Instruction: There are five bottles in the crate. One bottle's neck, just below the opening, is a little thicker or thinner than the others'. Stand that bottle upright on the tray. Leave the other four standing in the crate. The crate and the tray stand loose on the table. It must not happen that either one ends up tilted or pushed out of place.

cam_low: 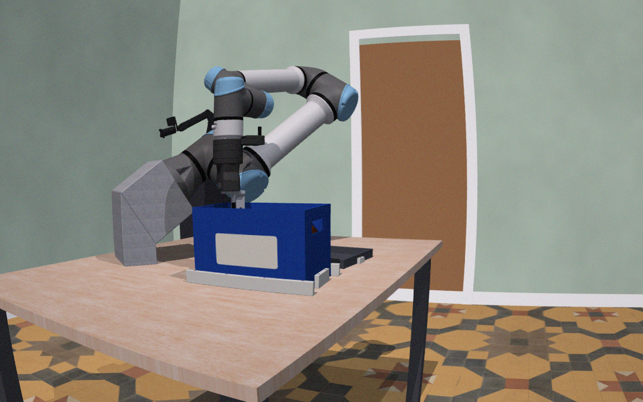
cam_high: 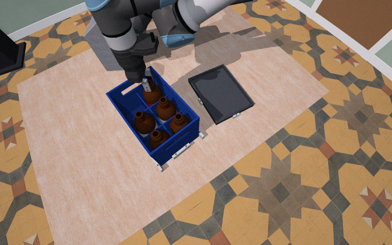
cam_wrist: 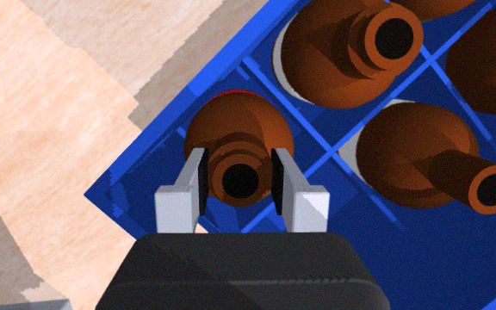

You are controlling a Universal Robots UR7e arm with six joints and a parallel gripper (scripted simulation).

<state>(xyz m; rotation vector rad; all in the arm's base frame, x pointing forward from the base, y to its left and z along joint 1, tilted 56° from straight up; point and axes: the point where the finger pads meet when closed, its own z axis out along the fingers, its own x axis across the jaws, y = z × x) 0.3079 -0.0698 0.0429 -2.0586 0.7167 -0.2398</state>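
Right now my hand is 7 cm above the glass bottle. Also, from my hand: dark tray 28 cm to the left, 15 cm below, 4 cm ahead; then blue crate 10 cm ahead, 8 cm below, 2 cm to the right.
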